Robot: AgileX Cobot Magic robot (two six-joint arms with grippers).
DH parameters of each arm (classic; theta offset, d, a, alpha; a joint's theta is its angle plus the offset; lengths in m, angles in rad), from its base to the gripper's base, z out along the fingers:
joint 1: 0 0.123 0 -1.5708
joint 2: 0.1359 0 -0.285 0
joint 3: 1.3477 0 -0.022 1.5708
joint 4: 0 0.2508 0 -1.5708
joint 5: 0 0 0.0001 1.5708
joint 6: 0 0.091 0 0
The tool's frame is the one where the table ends.
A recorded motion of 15 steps. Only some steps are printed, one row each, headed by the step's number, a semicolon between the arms.
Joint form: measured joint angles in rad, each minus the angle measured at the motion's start. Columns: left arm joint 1, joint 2, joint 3, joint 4, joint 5, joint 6; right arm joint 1, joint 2, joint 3, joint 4, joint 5, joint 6.
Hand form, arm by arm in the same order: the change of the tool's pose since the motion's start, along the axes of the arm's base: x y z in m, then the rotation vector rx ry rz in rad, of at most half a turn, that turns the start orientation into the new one. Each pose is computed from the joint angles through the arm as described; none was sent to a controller.
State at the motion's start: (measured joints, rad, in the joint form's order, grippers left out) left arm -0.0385 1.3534 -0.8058 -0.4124 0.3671 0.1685; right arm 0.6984 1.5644 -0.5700 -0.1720 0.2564 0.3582
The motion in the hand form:
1: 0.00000 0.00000 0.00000 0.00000 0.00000 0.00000; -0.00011 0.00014 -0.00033 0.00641 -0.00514 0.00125
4: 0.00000 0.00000 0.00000 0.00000 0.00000 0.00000; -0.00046 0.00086 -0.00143 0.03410 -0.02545 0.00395
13: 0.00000 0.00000 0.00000 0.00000 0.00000 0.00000; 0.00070 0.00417 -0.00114 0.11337 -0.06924 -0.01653
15: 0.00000 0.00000 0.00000 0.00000 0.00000 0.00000; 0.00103 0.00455 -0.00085 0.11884 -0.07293 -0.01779
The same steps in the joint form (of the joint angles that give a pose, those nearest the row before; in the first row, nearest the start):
1: 0.0000 0.0000 0.0000 0.0000 0.0000 0.0000; 0.0000 0.0000 0.0036 0.0000 -0.0118 0.0000
4: 0.0000 0.0000 0.0000 0.0000 0.0000 0.0000; 0.0000 0.0000 0.0174 0.0028 -0.0597 0.0000
13: 0.0000 0.0000 0.0000 0.0000 0.0000 0.0000; 0.0000 0.0000 0.0371 0.0260 -0.1647 0.0129
15: 0.0000 0.0000 0.0000 0.0000 0.0000 0.0000; 0.0000 0.0000 0.0370 0.0262 -0.1711 0.0148

